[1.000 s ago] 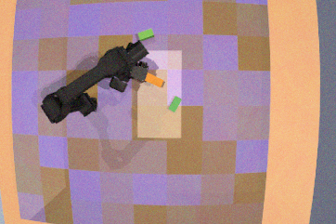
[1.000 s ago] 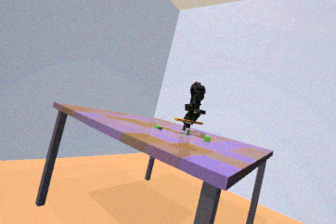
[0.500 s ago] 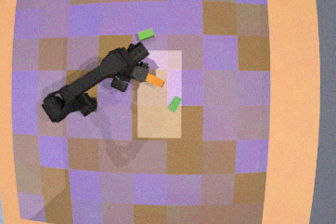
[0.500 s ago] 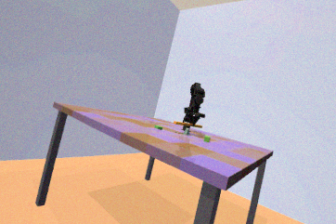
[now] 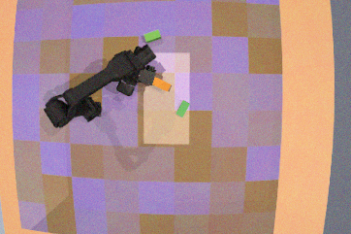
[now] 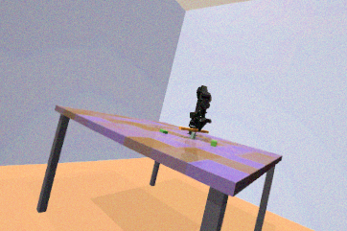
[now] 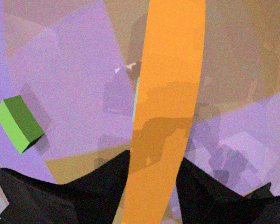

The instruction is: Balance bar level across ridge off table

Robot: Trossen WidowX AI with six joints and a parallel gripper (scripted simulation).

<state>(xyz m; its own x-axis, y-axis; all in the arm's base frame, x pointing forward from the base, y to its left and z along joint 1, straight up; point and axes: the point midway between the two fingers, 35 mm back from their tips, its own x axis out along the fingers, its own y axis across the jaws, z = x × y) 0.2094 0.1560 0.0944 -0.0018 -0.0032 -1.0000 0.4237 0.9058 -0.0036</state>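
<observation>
My gripper tip is 3 cm short of the orange bar and 1 cm to the left of it.
</observation>
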